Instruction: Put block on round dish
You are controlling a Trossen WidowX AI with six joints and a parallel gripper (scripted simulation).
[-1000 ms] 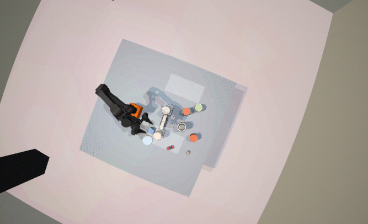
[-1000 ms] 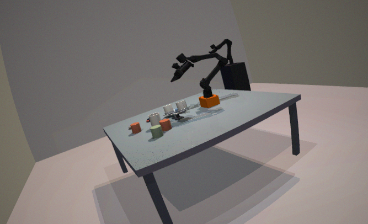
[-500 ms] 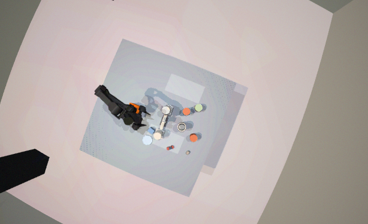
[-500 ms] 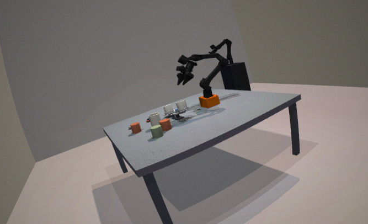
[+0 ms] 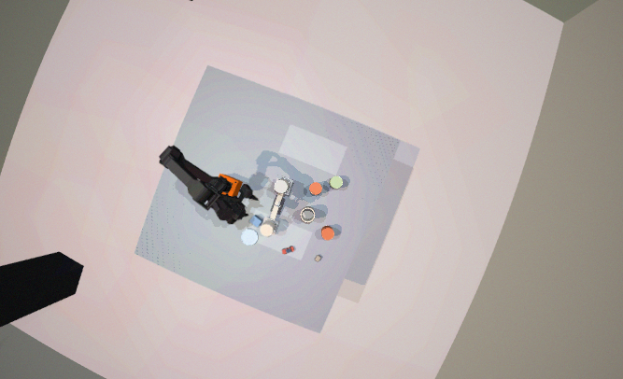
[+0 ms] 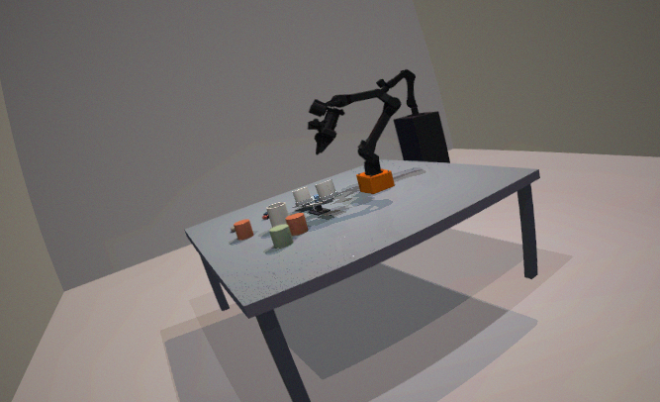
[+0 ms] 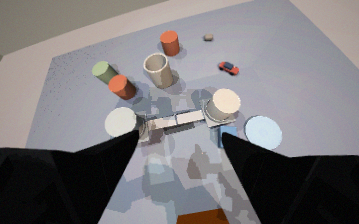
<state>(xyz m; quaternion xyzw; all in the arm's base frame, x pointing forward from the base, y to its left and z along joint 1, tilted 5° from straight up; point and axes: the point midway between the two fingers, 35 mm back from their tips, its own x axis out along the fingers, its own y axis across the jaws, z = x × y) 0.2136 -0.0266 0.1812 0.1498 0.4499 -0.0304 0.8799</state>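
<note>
My gripper tip is 80 mm short of the cup, 130 mm to the left of it and 170 mm above it. Round my gripper tip: balance beam: 80 mm ahead, 20 mm to the left, 200 mm below; green block: 80 mm ahead, 110 mm to the right, 190 mm below; blue block: 110 mm to the right, 210 mm below.
</note>
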